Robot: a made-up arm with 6 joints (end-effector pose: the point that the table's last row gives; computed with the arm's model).
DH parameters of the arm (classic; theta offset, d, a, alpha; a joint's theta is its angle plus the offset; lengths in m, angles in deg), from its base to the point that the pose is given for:
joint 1: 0 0.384 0 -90
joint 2: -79.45 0 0.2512 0
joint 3: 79.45 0 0.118 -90
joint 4: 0 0.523 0 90
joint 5: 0 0 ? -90
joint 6: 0 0.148 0 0
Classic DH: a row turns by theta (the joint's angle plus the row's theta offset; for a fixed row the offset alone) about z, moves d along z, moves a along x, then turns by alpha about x.
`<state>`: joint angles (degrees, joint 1 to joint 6).
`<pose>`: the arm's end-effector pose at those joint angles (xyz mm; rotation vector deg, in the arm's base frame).
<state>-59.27 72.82 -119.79 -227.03 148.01 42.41</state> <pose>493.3 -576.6 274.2 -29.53 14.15 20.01</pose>
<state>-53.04 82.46 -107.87 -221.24 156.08 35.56</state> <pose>482.3 -459.0 82.3 -13.14 10.86 20.13</pose>
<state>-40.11 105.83 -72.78 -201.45 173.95 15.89</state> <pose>194.9 -101.6 -183.7 22.51 31.53 -2.02</pose>
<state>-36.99 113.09 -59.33 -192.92 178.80 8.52</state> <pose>50.4 -4.6 -167.1 26.67 48.20 -14.21</pose>
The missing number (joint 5, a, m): 0.116
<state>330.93 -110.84 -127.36 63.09 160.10 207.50</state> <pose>-482.5 430.9 523.2 -16.60 111.54 -24.43</pose>
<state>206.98 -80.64 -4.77 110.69 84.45 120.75</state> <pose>-323.5 -307.5 582.9 57.42 41.46 -28.70</pose>
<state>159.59 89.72 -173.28 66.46 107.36 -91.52</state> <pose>-842.0 141.3 320.5 76.73 -94.08 66.35</pose>
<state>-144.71 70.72 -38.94 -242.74 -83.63 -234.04</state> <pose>-133.5 79.7 38.0 -81.87 -0.58 13.40</pose>
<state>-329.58 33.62 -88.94 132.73 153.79 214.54</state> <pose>515.3 446.9 504.6 27.82 -34.02 -73.74</pose>
